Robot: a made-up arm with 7 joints. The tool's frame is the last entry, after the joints. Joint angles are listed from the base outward.
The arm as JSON. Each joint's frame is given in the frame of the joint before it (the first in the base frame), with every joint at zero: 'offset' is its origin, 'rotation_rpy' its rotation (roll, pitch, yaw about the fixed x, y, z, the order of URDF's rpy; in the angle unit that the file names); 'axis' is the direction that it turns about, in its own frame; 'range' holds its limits. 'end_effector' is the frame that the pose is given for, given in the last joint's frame.
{
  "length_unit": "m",
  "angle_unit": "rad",
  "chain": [
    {
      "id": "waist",
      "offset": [
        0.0,
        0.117,
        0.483
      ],
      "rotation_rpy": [
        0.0,
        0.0,
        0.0
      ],
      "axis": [
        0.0,
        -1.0,
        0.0
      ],
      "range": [
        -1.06,
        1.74
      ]
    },
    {
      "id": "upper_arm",
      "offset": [
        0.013,
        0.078,
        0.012
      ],
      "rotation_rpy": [
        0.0,
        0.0,
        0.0
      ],
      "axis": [
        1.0,
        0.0,
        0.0
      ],
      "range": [
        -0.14,
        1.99
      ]
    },
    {
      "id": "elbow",
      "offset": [
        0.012,
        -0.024,
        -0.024
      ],
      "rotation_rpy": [
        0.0,
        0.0,
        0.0
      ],
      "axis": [
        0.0,
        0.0,
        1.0
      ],
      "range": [
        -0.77,
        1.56
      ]
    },
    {
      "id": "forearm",
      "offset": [
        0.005,
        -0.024,
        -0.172
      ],
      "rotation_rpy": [
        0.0,
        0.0,
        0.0
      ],
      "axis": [
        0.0,
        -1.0,
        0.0
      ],
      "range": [
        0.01,
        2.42
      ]
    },
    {
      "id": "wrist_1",
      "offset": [
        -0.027,
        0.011,
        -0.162
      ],
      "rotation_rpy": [
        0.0,
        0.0,
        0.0
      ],
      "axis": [
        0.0,
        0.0,
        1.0
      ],
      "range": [
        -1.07,
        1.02
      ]
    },
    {
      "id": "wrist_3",
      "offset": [
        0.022,
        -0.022,
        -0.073
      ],
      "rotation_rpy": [
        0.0,
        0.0,
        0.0
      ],
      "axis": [
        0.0,
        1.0,
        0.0
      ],
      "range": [
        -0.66,
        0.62
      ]
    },
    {
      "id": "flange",
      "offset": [
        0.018,
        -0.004,
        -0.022
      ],
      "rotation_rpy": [
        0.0,
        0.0,
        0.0
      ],
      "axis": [
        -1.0,
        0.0,
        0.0
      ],
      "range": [
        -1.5,
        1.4
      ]
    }
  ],
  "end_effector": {
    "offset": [
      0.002,
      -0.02,
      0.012
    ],
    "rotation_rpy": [
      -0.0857,
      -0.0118,
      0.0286
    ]
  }
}
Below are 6 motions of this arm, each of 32 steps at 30 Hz.
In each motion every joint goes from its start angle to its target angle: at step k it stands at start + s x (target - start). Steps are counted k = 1, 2, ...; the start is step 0. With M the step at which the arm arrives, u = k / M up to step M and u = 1 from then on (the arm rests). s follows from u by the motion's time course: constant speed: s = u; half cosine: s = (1 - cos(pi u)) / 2; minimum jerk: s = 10 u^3 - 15 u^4 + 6 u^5.
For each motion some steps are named. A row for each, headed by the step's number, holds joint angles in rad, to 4 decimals.
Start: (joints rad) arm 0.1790 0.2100 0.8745 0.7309 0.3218 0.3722 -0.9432
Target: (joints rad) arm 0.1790 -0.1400 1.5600 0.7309 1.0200 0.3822 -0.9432
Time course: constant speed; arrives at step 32
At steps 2, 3, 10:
2: 0.1790 0.1881 0.9173 0.7309 0.3654 0.3728 -0.9432
3: 0.1790 0.1772 0.9388 0.7309 0.3873 0.3731 -0.9432
10: 0.1790 0.1006 1.0887 0.7309 0.5400 0.3753 -0.9432

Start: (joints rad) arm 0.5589 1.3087 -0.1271 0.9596 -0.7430 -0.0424 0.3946
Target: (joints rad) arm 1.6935 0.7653 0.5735 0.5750 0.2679 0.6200 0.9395
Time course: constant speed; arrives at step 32
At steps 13, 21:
13: 1.0198 1.0879 0.1575 0.8034 -0.3323 0.2267 0.6160
21: 1.3035 0.9521 0.3327 0.7072 -0.0796 0.3923 0.7522

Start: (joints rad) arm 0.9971 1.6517 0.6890 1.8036 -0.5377 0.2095 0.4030
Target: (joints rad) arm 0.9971 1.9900 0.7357 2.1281 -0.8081 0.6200 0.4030
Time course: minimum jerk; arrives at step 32
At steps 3, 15, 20, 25, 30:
3: 0.9971 1.6541 0.6893 1.8059 -0.5396 0.2124 0.4030
15: 0.9971 1.8011 0.7096 1.9469 -0.6571 0.3908 0.4030
20: 0.9971 1.8969 0.7228 2.0388 -0.7337 0.5070 0.4030
25: 0.9971 1.9652 0.7323 2.1043 -0.7883 0.5899 0.4030
30: 0.9971 1.9892 0.7356 2.1274 -0.8075 0.6191 0.4030

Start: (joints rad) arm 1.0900 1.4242 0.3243 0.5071 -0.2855 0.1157 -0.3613
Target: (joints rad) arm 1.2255 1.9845 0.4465 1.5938 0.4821 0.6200 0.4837
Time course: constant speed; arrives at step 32
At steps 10, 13, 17, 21, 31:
10: 1.1323 1.5993 0.3625 0.8467 -0.0456 0.2733 -0.0972
13: 1.1450 1.6518 0.3739 0.9486 0.0263 0.3206 -0.0180
17: 1.1620 1.7219 0.3892 1.0844 0.1223 0.3836 0.0876
21: 1.1789 1.7919 0.4045 1.2202 0.2182 0.4466 0.1932
31: 1.2213 1.9670 0.4427 1.5598 0.4581 0.6042 0.4573

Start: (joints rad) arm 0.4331 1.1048 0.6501 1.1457 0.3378 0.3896 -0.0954
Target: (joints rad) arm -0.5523 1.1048 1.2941 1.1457 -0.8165 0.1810 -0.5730
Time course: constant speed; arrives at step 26
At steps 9, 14, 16, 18, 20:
9: 0.0920 1.1048 0.8730 1.1457 -0.0618 0.3174 -0.2607
14: -0.0975 1.1048 0.9969 1.1457 -0.2837 0.2773 -0.3526
16: -0.1733 1.1048 1.0464 1.1457 -0.3725 0.2612 -0.3893
18: -0.2491 1.1048 1.0959 1.1457 -0.4613 0.2452 -0.4260
20: -0.3249 1.1048 1.1455 1.1457 -0.5501 0.2291 -0.4628

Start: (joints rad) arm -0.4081 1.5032 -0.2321 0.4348 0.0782 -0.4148 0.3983
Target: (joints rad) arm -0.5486 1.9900 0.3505 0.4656 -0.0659 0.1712 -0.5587
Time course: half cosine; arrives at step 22
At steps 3, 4, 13, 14, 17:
3: -0.4144 1.5252 -0.2058 0.4362 0.0717 -0.3883 0.3551
4: -0.4193 1.5418 -0.1859 0.4372 0.0668 -0.3683 0.3223
13: -0.4981 1.8152 0.1413 0.4545 -0.0141 -0.0393 -0.2150
14: -0.5075 1.8477 0.1802 0.4566 -0.0238 -0.0001 -0.2790
17: -0.5314 1.9305 0.2793 0.4618 -0.0483 0.0996 -0.4418

